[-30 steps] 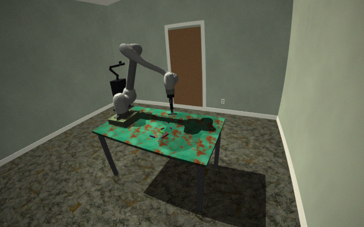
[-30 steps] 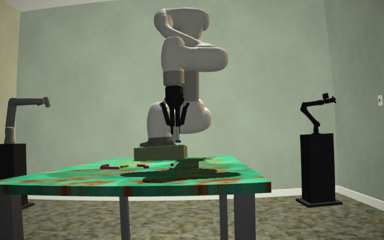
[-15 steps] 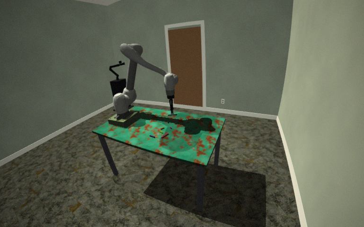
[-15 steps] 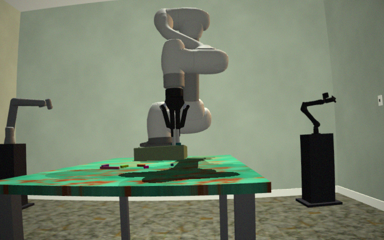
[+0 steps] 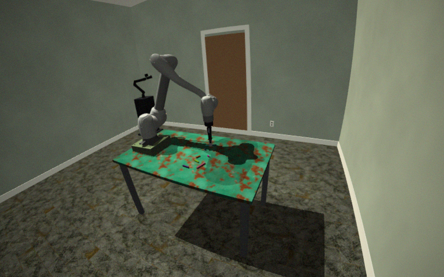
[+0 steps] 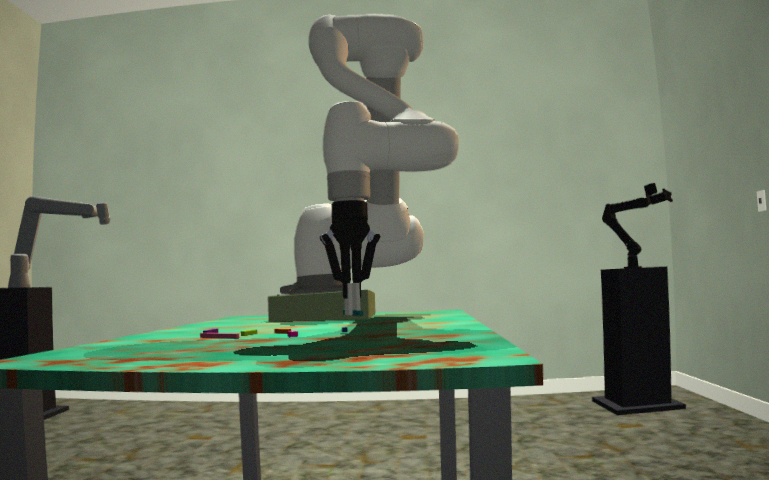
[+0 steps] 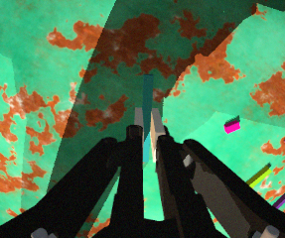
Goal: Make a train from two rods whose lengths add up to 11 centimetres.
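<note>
The small blue rod is 5 cm behind my hand, 2 cm to the right of it and 7 cm below it. Round my hand: turquoise rod (3 cm below); orange rod (5 cm behind, 16 cm to the right, 7 cm below); magenta rod (3 cm ahead, 12 cm to the right, 7 cm below).
</note>
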